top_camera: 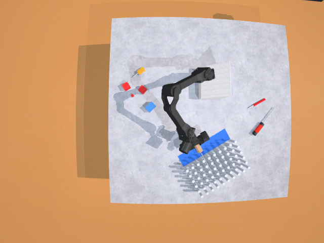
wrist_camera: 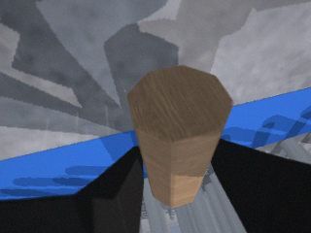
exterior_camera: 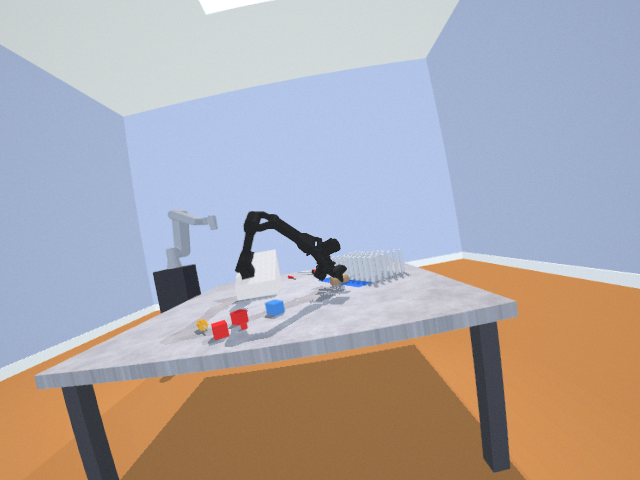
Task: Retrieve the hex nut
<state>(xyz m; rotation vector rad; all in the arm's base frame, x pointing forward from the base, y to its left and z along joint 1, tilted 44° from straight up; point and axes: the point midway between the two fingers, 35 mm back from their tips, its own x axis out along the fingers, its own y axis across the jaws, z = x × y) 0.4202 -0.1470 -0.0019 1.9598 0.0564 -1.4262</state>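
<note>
Now: gripper tip 1 cm short of the blue taped strip, 5 cm to the right of it and 2 cm above it. Round my gripper tip: hex nut: 19 cm ahead, 9 cm to the left, 1 cm below; blue cube: 28 cm behind, 29 cm to the right; hook tool: 9 cm ahead, 4 cm to the left.
</note>
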